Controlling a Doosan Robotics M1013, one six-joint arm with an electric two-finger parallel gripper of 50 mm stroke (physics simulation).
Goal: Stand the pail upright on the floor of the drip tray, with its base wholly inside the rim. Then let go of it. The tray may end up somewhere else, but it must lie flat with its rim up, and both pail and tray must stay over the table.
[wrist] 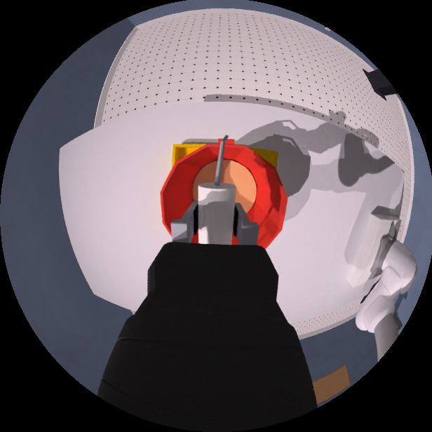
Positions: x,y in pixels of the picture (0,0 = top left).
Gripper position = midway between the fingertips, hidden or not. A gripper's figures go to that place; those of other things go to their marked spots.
My gripper (pixel 216 211) is 0.16 m from the lens. A red pail (pixel 259 189): 0.35 m from the lens.
